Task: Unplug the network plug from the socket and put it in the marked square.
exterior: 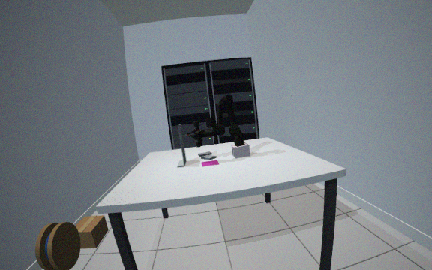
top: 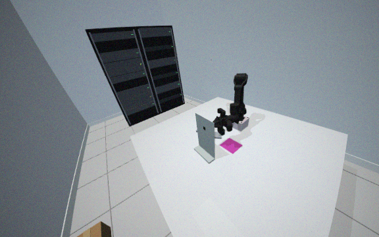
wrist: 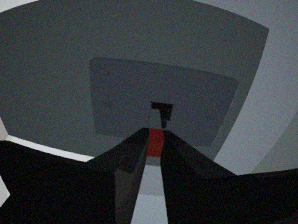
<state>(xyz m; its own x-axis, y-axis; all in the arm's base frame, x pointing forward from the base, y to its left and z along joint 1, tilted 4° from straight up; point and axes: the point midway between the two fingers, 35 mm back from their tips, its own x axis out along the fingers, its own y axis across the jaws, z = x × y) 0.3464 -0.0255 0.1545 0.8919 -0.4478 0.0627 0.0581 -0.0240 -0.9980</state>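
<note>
Right now my gripper tip is 220 mm above the magenta marked square, 130 mm past it and 100 mm to the right of it. Round my gripper tip: network plug: 10 mm ahead; upright grey panel: 80 mm below, 50 mm ahead, 10 mm to the right.
</note>
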